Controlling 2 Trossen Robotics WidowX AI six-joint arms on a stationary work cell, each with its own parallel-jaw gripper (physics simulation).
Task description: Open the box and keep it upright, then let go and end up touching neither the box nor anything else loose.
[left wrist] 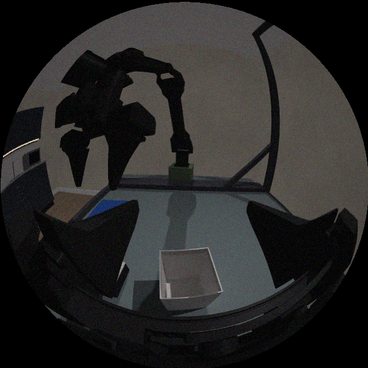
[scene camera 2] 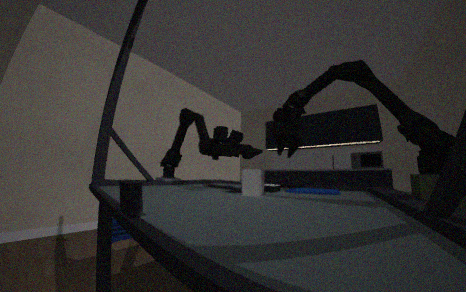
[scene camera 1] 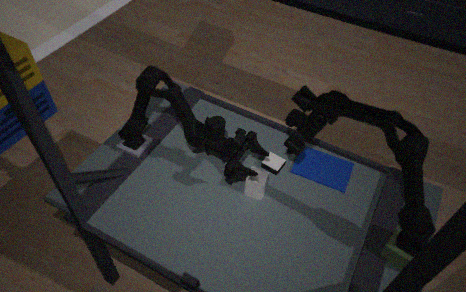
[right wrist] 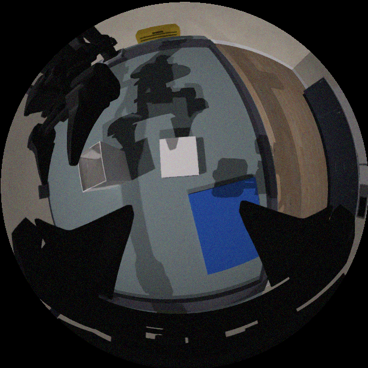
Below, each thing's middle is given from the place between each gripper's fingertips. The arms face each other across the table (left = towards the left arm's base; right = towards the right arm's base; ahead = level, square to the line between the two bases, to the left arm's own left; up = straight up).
My left hand is 210 mm short of the flat blue panel (scene camera 1: 322,168), 180 mm to the left of it and 160 mm above it. From my left hand the other things lie so: dark block (scene camera 2: 131,202) (400 mm behind, 140 mm below, 60 mm to the left).
The flat blue panel lies 70 mm ahead of my right hand, 110 mm to the right of it and 150 mm below it. Also, from my right hand: dark block: 540 mm behind, 130 mm to the left, 120 mm below.
